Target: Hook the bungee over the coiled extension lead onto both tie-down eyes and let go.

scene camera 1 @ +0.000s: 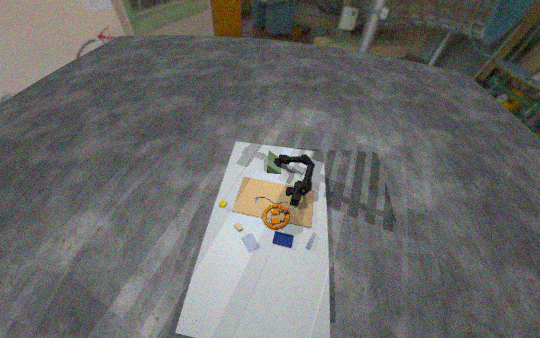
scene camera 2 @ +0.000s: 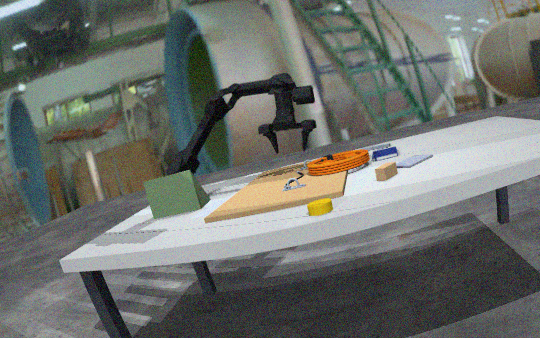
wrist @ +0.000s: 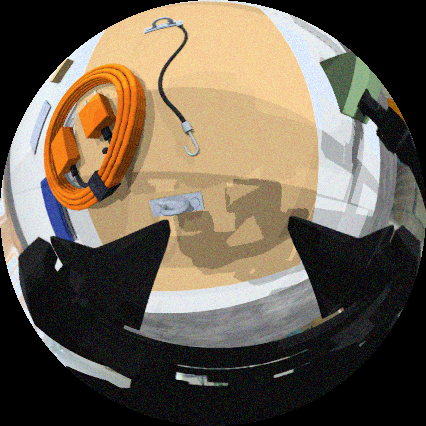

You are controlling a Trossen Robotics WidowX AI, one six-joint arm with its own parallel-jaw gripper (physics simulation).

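Places are measured from the arm's base along level axes (x right, y ahead, z up), in centimetres.
Pixels of known places: gripper, fingertip midpoint: [scene camera 2: 290,152] [wrist: 230,224]; arm's base, origin of the base link: [scene camera 1: 276,162] [scene camera 2: 178,194].
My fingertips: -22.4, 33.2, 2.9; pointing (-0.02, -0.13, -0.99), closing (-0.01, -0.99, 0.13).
For each thing: its middle in the pictures, then the offset to it from my fingertips, as dx, dy, dz. Level surfaces: height alone.
- wooden board, its level: dz -6.3
- bare grey hook, body centre: [wrist: 189,143] +6.0, +2.7, -6.1
- orange coiled extension lead, body centre: [wrist: 77,134] [scene camera 2: 338,161] [scene camera 1: 275,216] +11.0, +17.1, -4.8
- yellow cylinder, body centre: [scene camera 2: 320,207] [scene camera 1: 222,204] +54.1, +18.0, -6.6
- small wooden block, body centre: [scene camera 2: 386,171] [scene camera 1: 238,227] +35.7, +32.5, -6.0
- dark blue box, body centre: [wrist: 54,208] [scene camera 2: 385,153] [scene camera 1: 283,239] +1.8, +32.0, -6.9
- pale blue flat piece, body centre: [scene camera 2: 412,161] [scene camera 1: 250,242] +23.9, +40.5, -7.2
My gripper [scene camera 2: 291,152] [wrist: 230,224] is open and empty, high above the wooden board [scene camera 1: 250,190] [scene camera 2: 250,205] [wrist: 250,60]. The black bungee [wrist: 161,82] lies on the board beside the coil. One end is at the far tie-down eye [scene camera 2: 294,185] [wrist: 164,25]; its other end, a bare grey hook [wrist: 192,145], lies loose on the board. The near tie-down eye [wrist: 177,205] sits apart from the hook, close to the left fingertip in the wrist view. The orange coiled extension lead [scene camera 1: 276,217] [scene camera 2: 338,162] [wrist: 132,117] lies flat at the board's edge, with the bungee not across it.
A green block [scene camera 1: 272,163] [scene camera 2: 175,195] [wrist: 345,82] stands near the arm's base. A yellow cylinder [scene camera 1: 223,204] [scene camera 2: 320,207], a small wooden block [scene camera 1: 238,227] [scene camera 2: 385,171], a dark blue box [scene camera 1: 283,239] [scene camera 2: 385,153] and a pale blue flat piece [scene camera 1: 250,242] [scene camera 2: 415,161] lie around the board.
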